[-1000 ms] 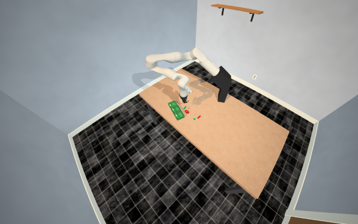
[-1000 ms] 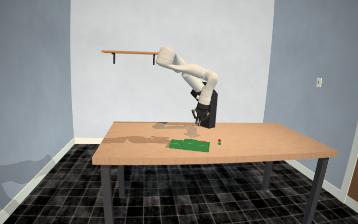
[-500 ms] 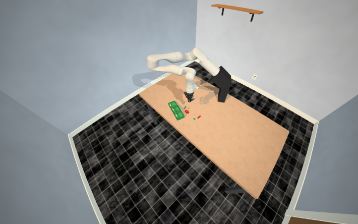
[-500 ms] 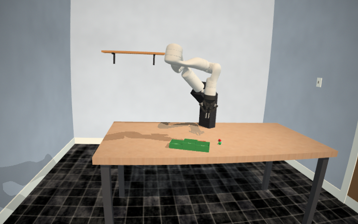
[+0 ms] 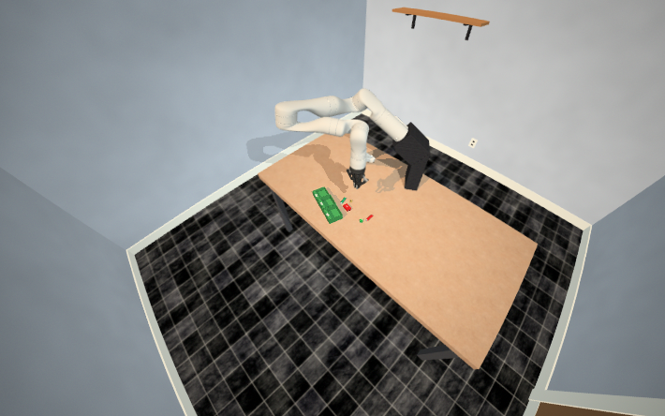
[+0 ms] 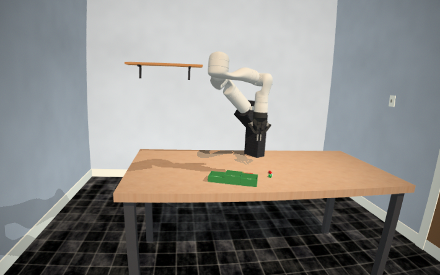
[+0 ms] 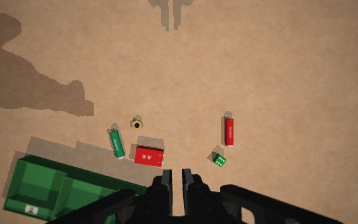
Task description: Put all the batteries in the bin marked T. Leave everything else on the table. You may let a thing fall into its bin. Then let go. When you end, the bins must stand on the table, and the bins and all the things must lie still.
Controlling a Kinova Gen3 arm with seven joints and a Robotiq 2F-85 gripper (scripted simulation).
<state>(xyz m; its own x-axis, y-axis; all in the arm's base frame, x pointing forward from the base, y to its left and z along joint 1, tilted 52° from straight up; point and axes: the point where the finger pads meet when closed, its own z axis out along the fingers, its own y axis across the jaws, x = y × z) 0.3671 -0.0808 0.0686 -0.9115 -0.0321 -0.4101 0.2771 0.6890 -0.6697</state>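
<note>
Now: the joined green bins 4 cm ahead of my hand, 17 cm to the right of it and 20 cm below it. Also, from my hand: green die 5 cm ahead, 6 cm to the left, 21 cm below; then red 9 V battery 1 cm ahead, 4 cm to the right, 21 cm below; then small yellow nut 5 cm behind, 5 cm to the right, 22 cm below.
</note>
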